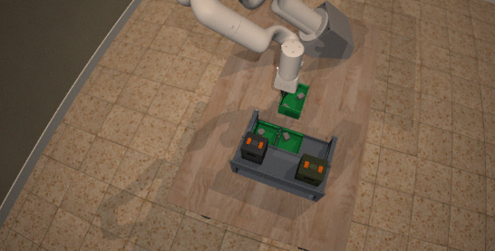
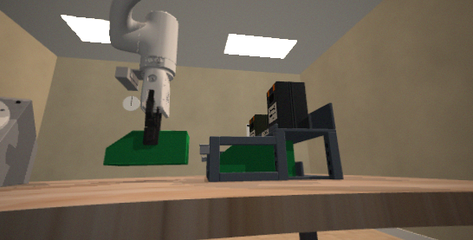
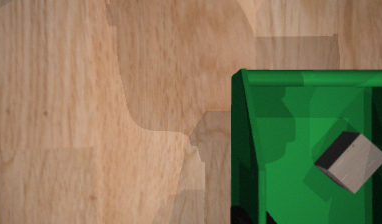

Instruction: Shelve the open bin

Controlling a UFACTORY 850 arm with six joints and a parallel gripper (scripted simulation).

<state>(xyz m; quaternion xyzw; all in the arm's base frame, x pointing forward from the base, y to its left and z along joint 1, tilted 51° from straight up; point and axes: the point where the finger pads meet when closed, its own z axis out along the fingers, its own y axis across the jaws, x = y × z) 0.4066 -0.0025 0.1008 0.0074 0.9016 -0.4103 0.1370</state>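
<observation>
My hand is 5 cm to the right of the green bin and 2 cm above it. From my hand the other things lie so: olive box: 35 cm ahead, 16 cm to the left, 5 cm above; then grey shelf: 26 cm ahead, 6 cm to the left, 3 cm below; then black box: 31 cm ahead, 7 cm to the right, 6 cm above.
</observation>
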